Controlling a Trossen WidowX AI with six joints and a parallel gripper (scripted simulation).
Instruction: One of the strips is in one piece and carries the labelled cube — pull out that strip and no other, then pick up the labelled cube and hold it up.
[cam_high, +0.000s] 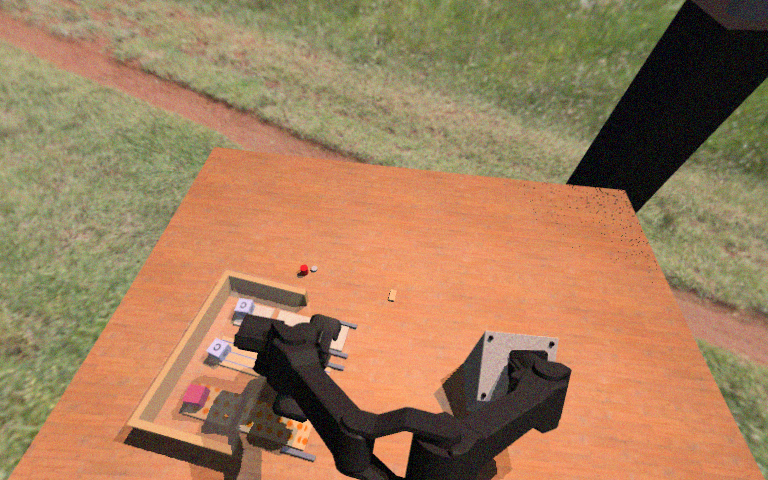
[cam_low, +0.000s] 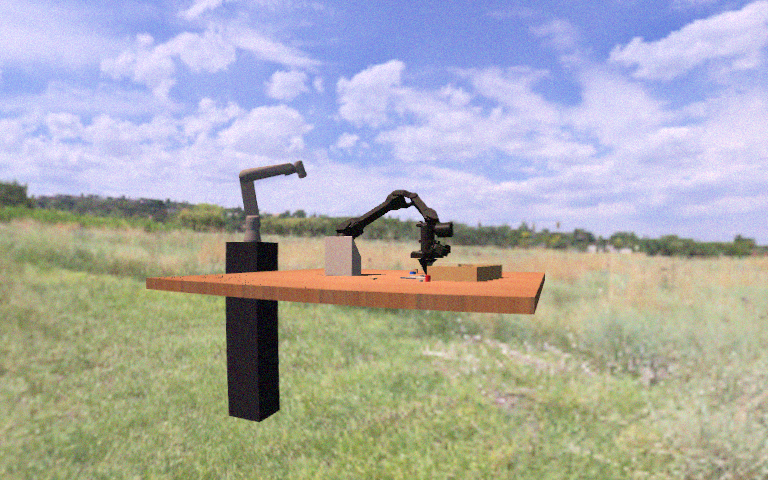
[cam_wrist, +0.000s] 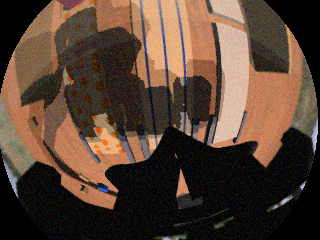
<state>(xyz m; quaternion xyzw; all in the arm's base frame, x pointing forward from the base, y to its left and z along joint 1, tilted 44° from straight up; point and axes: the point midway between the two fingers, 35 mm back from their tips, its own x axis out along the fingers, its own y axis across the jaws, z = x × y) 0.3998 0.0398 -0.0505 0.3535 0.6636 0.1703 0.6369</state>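
The blue-striped strip lies 9 cm ahead of my gripper tip and 2 cm to the right of it. The rest, counted from my gripper tip: orange-dotted strip 8 cm to the left, 6 cm ahead; then red piece 25 cm to the right, 6 cm ahead, 1 cm above; then plain beige strip 10 cm to the right, 2 cm ahead.
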